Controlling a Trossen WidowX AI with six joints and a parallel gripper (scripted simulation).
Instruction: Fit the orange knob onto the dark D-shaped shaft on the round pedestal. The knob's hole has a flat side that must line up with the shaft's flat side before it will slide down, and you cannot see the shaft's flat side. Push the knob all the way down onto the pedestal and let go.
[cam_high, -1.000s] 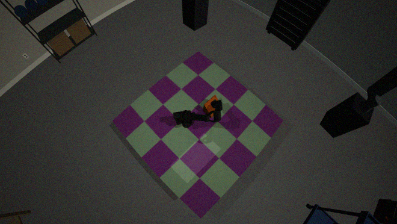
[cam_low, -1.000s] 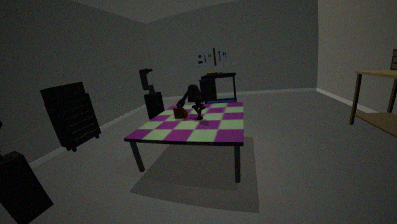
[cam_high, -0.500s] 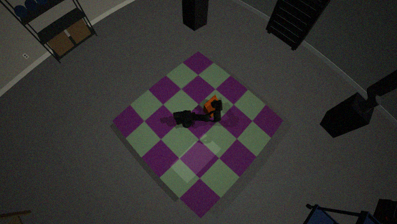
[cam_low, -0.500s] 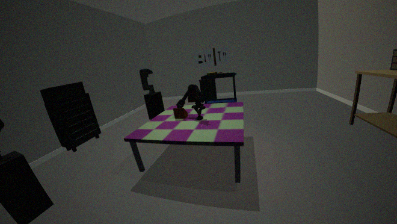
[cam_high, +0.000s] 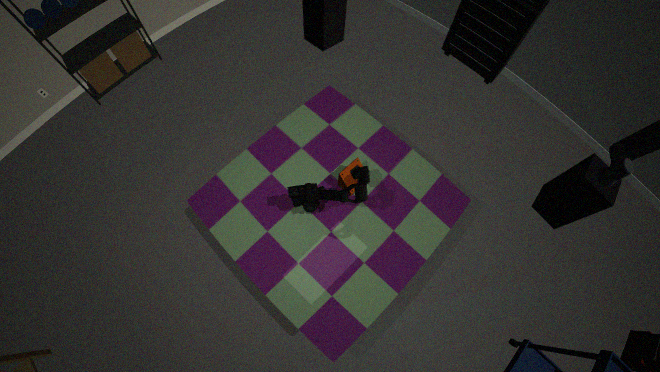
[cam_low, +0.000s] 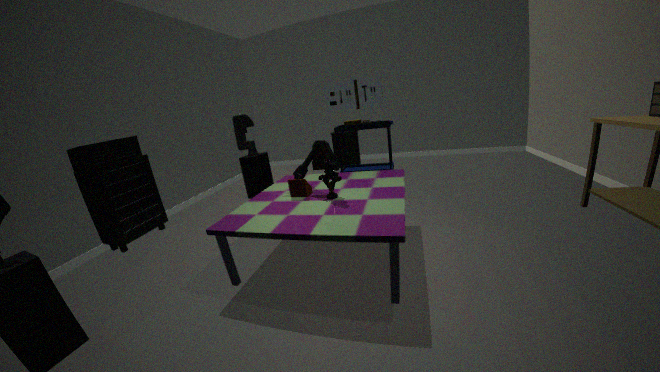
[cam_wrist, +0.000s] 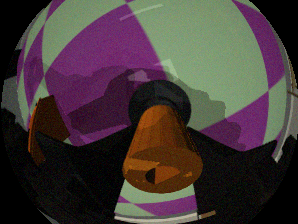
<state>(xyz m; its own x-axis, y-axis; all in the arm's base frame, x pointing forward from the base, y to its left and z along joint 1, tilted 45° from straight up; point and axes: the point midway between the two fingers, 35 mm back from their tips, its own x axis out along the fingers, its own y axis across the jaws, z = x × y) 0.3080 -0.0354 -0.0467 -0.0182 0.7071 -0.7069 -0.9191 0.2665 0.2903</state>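
The orange knob is 20 mm above my gripper tip. Also, from my gripper tip: pedestal: 40 mm below.
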